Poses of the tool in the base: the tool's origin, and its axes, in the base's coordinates. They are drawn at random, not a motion.
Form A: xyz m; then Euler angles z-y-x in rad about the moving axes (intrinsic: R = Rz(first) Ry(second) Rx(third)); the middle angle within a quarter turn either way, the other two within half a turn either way.
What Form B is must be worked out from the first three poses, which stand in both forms.
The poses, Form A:
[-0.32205 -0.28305 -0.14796 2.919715 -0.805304 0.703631]
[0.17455 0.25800 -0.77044 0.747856 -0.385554 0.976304]
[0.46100 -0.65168 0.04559 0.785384 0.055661 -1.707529]
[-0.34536 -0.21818 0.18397 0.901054 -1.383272 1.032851]
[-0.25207 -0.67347 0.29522 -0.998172 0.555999 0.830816]
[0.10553 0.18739 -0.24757 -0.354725 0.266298 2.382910]
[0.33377 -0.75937 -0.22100 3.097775 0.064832 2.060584]
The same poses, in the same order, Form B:
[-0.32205 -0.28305 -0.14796 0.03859 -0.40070 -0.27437 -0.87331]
[0.17455 0.25800 -0.77044 0.77412 0.49031 0.01062 0.40028]
[0.46100 -0.65168 0.04559 0.59887 -0.70311 -0.27144 0.27076]
[-0.34536 -0.21818 0.18397 0.46580 0.58386 -0.33368 0.57515]
[-0.25207 -0.67347 0.29522 0.71949 0.46091 0.03473 -0.51835]
[0.10553 0.18739 -0.24757 0.33952 0.91492 -0.11405 -0.18614]
[0.33377 -0.75937 -0.22100 0.03905 0.00210 0.85716 0.51357]

